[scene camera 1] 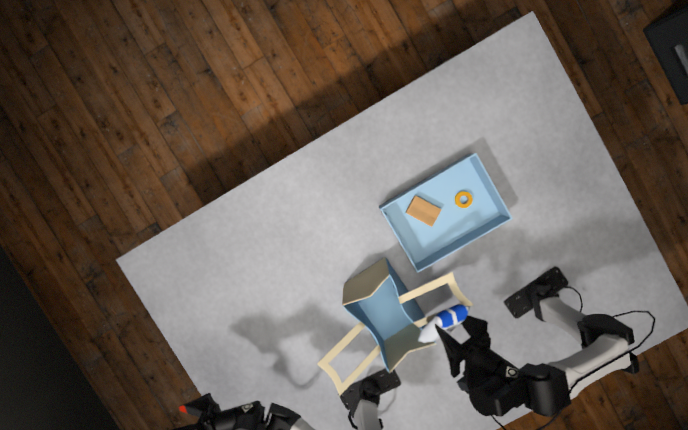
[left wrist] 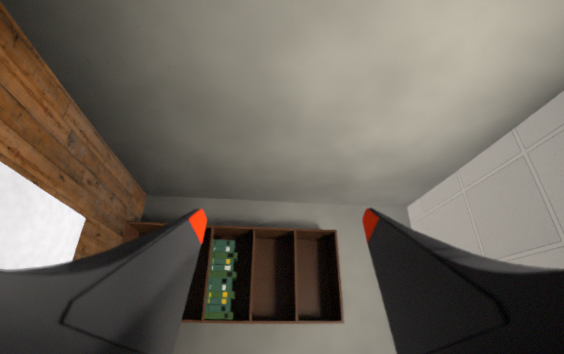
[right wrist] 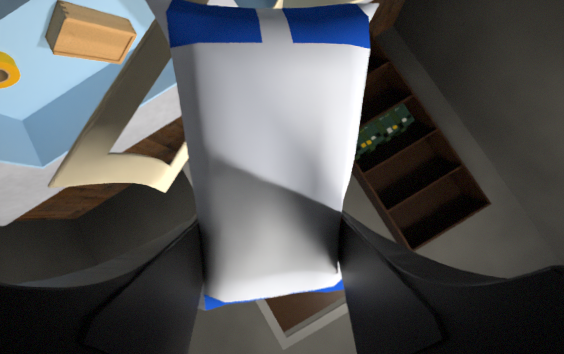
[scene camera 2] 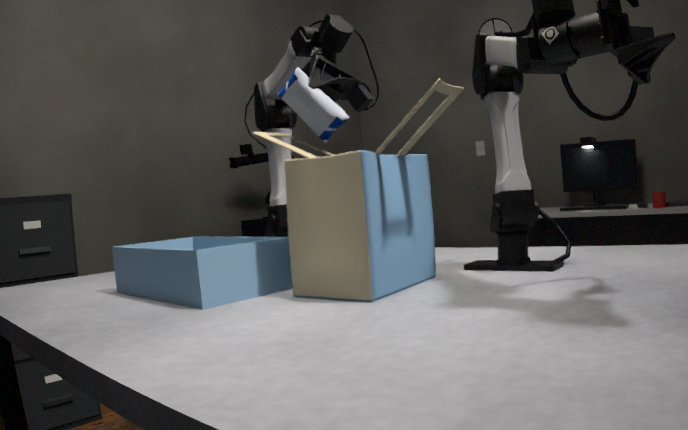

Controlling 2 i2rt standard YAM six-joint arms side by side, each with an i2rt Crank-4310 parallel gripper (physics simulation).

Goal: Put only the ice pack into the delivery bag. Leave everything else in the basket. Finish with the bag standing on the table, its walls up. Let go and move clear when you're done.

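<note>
The white ice pack (scene camera 1: pixel 451 317) (scene camera 2: pixel 314 103) (right wrist: pixel 270 125) with blue ends is held tilted in my right gripper (scene camera 1: pixel 454 327) (scene camera 2: pixel 312 78) (right wrist: pixel 273 213), which is shut on it. It hangs above the bag's rim level, over the right-hand handle in scene camera 1. The delivery bag (scene camera 1: pixel 385 309) (scene camera 2: pixel 329 228), blue and tan, stands upright with its walls up and top open. My left gripper (scene camera 1: pixel 183 418) (left wrist: pixel 283 213) is open and empty, away from the bag. The blue basket (scene camera 1: pixel 464 245) (scene camera 2: pixel 157 273) (right wrist: pixel 75 115) holds a wooden block (scene camera 1: pixel 423 210) (right wrist: pixel 92 37) and a yellow ring (scene camera 1: pixel 457 199) (right wrist: pixel 7 61).
The bag's two cream handles lean outward: one handle (scene camera 1: pixel 426 290) (scene camera 2: pixel 279 141) (right wrist: pixel 145 172) is below the ice pack, and the other handle (scene camera 1: pixel 329 354) (scene camera 2: pixel 416 111) is on the opposite side. The basket stands close to the bag. Both arms' bases are on the grey table (scene camera 1: pixel 243 263).
</note>
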